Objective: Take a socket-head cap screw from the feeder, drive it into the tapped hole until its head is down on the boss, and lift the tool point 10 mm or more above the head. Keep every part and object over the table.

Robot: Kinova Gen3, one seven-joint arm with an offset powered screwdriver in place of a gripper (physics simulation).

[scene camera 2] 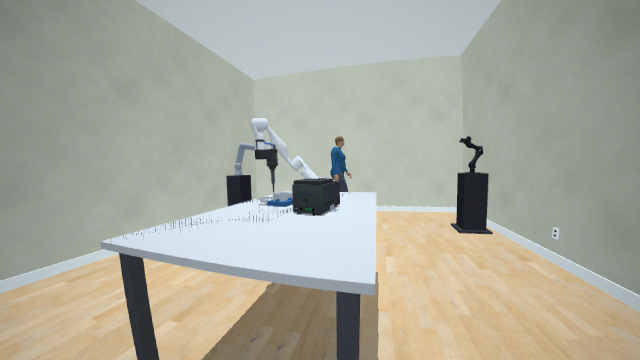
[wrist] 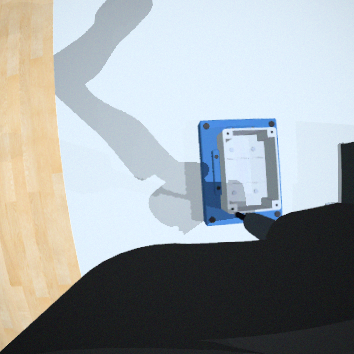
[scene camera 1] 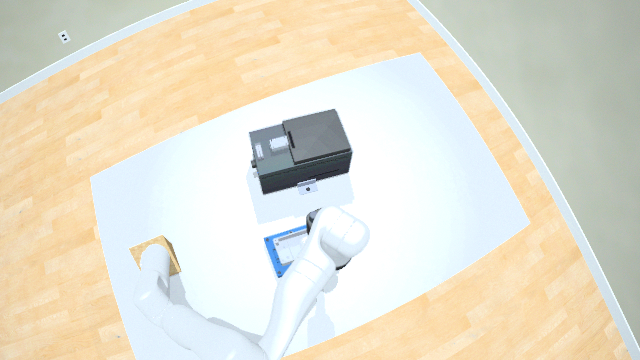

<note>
In view: a blue fixture plate (wrist: 211, 206).
</note>
